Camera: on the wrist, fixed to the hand. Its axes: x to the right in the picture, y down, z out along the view.
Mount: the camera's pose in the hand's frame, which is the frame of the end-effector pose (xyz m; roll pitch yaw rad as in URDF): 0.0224 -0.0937 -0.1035 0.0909 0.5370 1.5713
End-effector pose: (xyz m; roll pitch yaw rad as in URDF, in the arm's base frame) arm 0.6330 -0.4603 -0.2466 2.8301 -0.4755 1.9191
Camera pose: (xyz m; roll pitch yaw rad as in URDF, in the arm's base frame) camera 0.5235 -0.5129 -0.1743 -2.3889 -0.7300 -0.1313
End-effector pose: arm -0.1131 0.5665 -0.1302 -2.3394 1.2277 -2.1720
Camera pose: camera -0.1992 0.4573 -0.1044 1.9934 0.0879 2.2899
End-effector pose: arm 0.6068 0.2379 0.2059 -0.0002 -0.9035 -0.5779
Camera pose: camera 0.6353 0.1074 0.1595 -0.8850 0.3226 0.5555
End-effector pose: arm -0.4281 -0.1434 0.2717 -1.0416 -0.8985 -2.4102
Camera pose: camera -0.5131 -0.0361 0.3071 -1.4864 0.6727 -2.4202
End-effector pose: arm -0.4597 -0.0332 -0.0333 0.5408 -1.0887 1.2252
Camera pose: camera -0.3896 0.0816 -0.0770 -0.9981 -0.0014 2.7996
